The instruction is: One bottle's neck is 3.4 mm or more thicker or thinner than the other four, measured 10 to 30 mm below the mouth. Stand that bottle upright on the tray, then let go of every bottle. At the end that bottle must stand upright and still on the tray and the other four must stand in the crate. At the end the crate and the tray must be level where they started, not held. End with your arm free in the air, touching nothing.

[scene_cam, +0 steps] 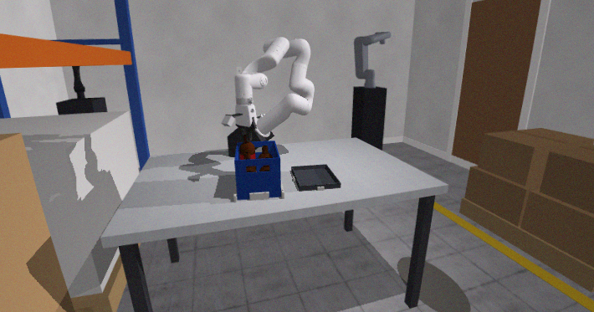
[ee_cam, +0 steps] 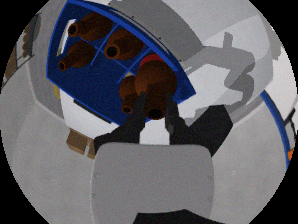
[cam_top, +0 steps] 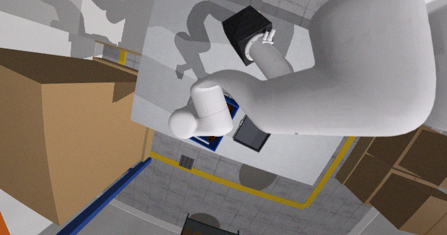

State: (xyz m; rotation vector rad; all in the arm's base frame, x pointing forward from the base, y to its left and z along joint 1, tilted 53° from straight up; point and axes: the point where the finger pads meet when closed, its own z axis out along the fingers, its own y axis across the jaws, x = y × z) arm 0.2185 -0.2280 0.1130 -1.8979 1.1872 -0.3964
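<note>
Now: the glass bottle 70 mm below my hand. Also, from my hand: blue crate 130 mm below, 90 mm ahead, 40 mm to the left; dark tray 310 mm to the left, 200 mm below, 80 mm ahead.
</note>
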